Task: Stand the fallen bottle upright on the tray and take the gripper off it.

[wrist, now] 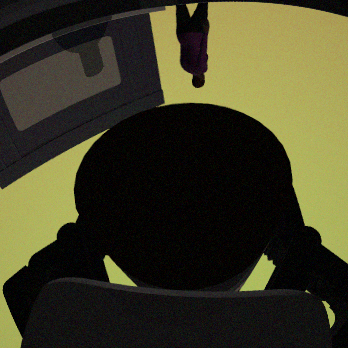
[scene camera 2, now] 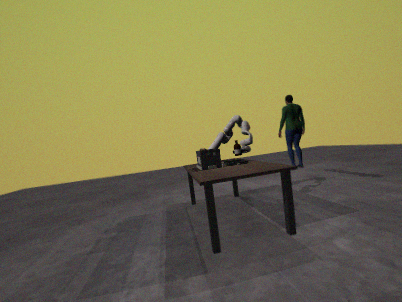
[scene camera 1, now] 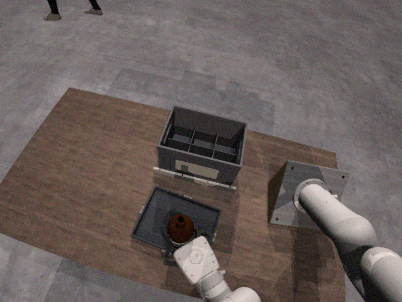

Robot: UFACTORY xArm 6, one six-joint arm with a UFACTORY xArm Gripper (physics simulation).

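Pixels of known places: gripper, fingertip midpoint: (wrist: 190,179) (scene camera 2: 236,151); arm's base, origin of the base link: (scene camera 1: 310,195).
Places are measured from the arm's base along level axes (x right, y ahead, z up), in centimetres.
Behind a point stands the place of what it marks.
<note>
The brown bottle (scene camera 1: 180,227) {x -16.4, y 43.0, z 9.7 cm} (scene camera 2: 237,147) {x -14.0, y 46.0, z 4.5 cm} (wrist: 185,190) {x -17.4, y 42.0, z -3.5 cm} stands upright in my gripper (scene camera 1: 184,237) (scene camera 2: 241,149) {x -13.7, y 44.3, z 0.2 cm}, with its neck up. In the wrist view it is a large dark shape between the two fingers of my gripper (wrist: 190,234). My gripper is shut on the bottle from the side. The dark tray (scene camera 1: 155,215) {x -8.5, y 51.9, z -10.8 cm} (scene camera 2: 232,161) {x -13.4, y 32.4, z -10.1 cm} lies on the table below. In scene view 2 a gap shows between the bottle's base and the tray. From above, the bottle is over the tray's near right part. The fingers are partly hidden behind the bottle and the wrist.
A grey crate with dividers (scene camera 1: 230,173) {x 5.0, y 28.5, z 0.6 cm} (scene camera 2: 208,159) {x 20.4, y 51.5, z -2.4 cm} (wrist: 140,60) {x 8.4, y 50.6, z -1.6 cm} stands behind the tray, with a pale strip (scene camera 1: 195,179) {x 5.7, y 39.5, z -8.5 cm} along its front. The arm's base plate (scene camera 1: 281,212) {x -4.8, y 8.8, z -5.5 cm} is at the right of the wooden table (scene camera 1: 90,165) {x 7.4, y 80.1, z -11.3 cm} (scene camera 2: 245,172) {x 12.6, y 102.0, z -11.3 cm}. People (scene camera 2: 293,117) (wrist: 194,52) stand away from the table.
</note>
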